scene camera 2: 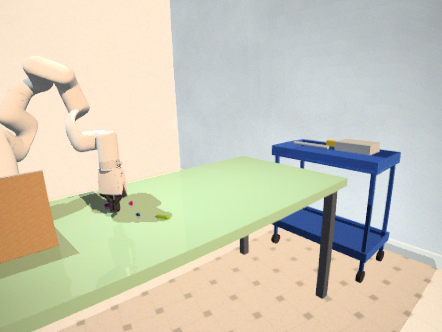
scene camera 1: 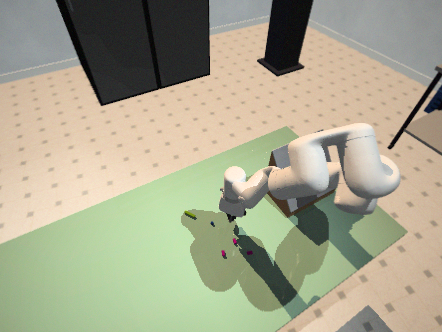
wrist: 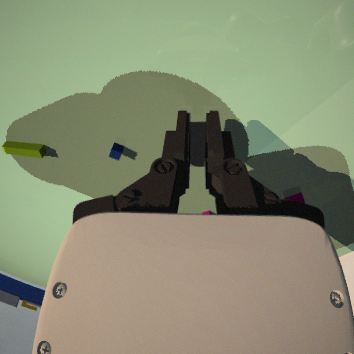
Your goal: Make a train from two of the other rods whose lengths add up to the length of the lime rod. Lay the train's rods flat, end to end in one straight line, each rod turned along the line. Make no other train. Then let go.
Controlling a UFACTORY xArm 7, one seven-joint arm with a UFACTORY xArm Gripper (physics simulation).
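Frame: origin at the arm's base, x back, y right, z up, level; metres.
Seen in the pictures: gripper, fingertip midpoint: [scene camera 2: 115, 211] [scene camera 1: 231, 217] [wrist: 197, 128]; arm's base, origin of the base link: [scene camera 2: 8, 201].
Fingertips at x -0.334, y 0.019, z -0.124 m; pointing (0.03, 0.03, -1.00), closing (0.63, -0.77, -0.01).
Pixels of each thing's top centre, then the offset from my fingertips to it. Level surfaces: height alone.
- grey-brown rod, middle of its top: [wrist: 197, 149] dx -0.007, dy -0.006, dz +0.010 m
- lime rod, middle of its top: [wrist: 20, 151] [scene camera 2: 162, 215] [scene camera 1: 189, 213] dx -0.141, dy +0.116, dz -0.021 m
- short blue rod, middle of its top: [wrist: 114, 154] [scene camera 2: 138, 213] [scene camera 1: 212, 222] dx -0.077, dy +0.030, dz -0.021 m
- second rod, middle of its top: [scene camera 1: 223, 252] dx -0.103, dy -0.107, dz -0.021 m
- third rod, middle of its top: [wrist: 295, 204] [scene camera 1: 249, 252] dx -0.012, dy -0.157, dz -0.021 m
- green table, its level: dz -0.031 m
My gripper [scene camera 1: 231, 218] [scene camera 2: 115, 210] [wrist: 197, 128] is shut on a grey-brown rod [wrist: 198, 144], which looks dark in shadow between the fingers, low at the table. The lime rod [scene camera 1: 190, 214] [scene camera 2: 163, 217] [wrist: 24, 149] lies flat, to the gripper's left in the wrist view. A short blue rod [scene camera 1: 212, 223] [scene camera 2: 138, 214] [wrist: 116, 151] lies between the lime rod and the gripper. Three magenta rods lie apart in scene camera 1: one rod [scene camera 1: 234, 241], a second rod [scene camera 1: 223, 253] and a third rod [scene camera 1: 249, 252] [wrist: 295, 198]. The gripper body hides part of the wrist view.
The green table [scene camera 1: 100, 260] [scene camera 2: 210, 200] carries everything. An open brown-sided box [scene camera 1: 280, 201] [scene camera 2: 25, 215] stands near the arm's base. A blue cart [scene camera 2: 325, 155] stands beyond the table's end, and a dark cabinet [scene camera 1: 120, 50] stands on the floor.
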